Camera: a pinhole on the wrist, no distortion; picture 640 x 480 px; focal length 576.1 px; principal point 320.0 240.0 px. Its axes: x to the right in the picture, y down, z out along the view. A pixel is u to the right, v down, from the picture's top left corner.
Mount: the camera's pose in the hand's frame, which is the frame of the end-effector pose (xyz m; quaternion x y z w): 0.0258 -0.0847 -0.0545 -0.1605 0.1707 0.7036 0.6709
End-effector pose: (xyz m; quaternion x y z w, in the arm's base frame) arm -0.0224 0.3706 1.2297 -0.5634 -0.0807 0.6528 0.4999
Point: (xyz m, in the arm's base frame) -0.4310 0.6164 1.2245
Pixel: 259.7 131.1
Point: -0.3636 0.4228 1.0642
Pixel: 563.5 129.0
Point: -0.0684 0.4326 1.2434
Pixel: 344.3 220.1
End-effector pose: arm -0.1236 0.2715 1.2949 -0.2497 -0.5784 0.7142 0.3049
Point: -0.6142 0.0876 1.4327
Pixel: 77.0 54.2
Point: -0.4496 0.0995 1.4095
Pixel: 94.0 146.1
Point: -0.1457 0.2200 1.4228
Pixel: outside the picture
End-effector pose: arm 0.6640 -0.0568 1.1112 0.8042 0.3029 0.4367 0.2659
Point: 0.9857 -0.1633 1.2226
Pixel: 519.3 93.9
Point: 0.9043 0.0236 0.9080
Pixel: outside the picture
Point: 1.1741 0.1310 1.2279
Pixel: outside the picture
